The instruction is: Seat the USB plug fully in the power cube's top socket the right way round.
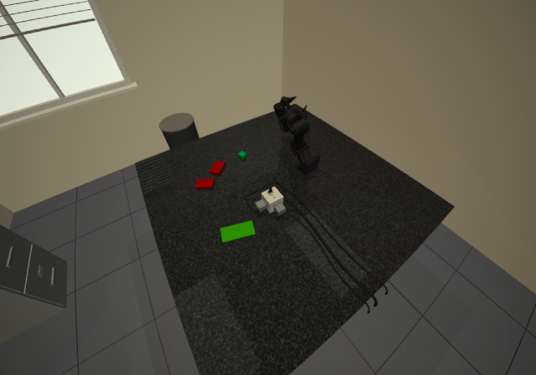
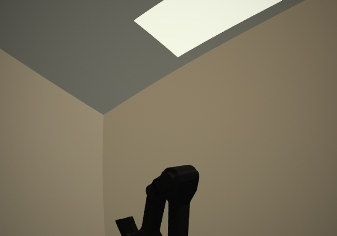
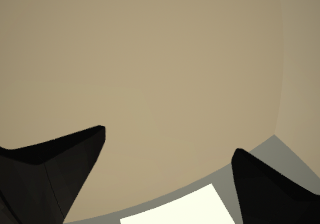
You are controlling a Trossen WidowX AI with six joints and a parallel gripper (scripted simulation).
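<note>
Now: gripper tip 490 mm short of the dark USB plug, 360 mm to the right of it and 160 mm above it. Also, from my gripper tip: green cube (430 mm ahead, 240 mm below, 20 mm to the right); then green flat pad (700 mm ahead, 410 mm to the left, 240 mm below).
</note>
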